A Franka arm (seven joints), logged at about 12 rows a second.
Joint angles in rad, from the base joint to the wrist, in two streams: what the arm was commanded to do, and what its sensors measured. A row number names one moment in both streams.
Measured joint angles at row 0:
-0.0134 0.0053 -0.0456 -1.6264 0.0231 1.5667 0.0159
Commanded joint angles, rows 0 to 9:
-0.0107 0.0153 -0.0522 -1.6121 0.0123 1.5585 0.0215
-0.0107 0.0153 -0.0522 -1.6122 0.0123 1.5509 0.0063
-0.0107 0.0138 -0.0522 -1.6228 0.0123 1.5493 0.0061
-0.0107 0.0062 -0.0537 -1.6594 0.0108 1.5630 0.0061
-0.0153 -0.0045 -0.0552 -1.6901 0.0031 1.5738 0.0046
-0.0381 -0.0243 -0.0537 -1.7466 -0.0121 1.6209 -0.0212
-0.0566 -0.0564 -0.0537 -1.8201 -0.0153 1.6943 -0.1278
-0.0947 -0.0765 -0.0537 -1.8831 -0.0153 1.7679 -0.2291
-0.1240 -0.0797 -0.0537 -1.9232 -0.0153 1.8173 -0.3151
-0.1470 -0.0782 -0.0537 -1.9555 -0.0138 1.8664 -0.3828
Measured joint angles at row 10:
-0.1100 -0.0263 -0.0539 -1.8496 -0.0056 1.7755 -0.2692
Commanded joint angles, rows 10 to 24:
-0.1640 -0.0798 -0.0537 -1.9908 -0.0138 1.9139 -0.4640
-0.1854 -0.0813 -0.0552 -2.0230 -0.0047 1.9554 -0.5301
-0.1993 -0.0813 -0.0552 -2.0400 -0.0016 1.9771 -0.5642
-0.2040 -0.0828 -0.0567 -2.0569 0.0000 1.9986 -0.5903
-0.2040 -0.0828 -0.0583 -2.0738 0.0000 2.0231 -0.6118
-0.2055 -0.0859 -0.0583 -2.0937 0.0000 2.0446 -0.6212
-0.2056 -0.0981 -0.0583 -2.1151 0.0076 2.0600 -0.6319
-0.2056 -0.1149 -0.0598 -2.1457 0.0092 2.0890 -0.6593
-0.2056 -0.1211 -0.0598 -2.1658 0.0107 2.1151 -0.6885
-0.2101 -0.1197 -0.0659 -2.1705 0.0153 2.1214 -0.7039
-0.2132 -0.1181 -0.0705 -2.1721 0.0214 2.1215 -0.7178
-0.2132 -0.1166 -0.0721 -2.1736 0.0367 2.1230 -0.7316
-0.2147 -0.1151 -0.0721 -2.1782 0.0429 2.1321 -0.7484
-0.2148 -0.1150 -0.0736 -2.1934 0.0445 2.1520 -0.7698
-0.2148 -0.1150 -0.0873 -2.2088 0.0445 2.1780 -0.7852
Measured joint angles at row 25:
-0.2057 -0.0906 -0.0757 -2.1588 0.0249 2.1215 -0.7402
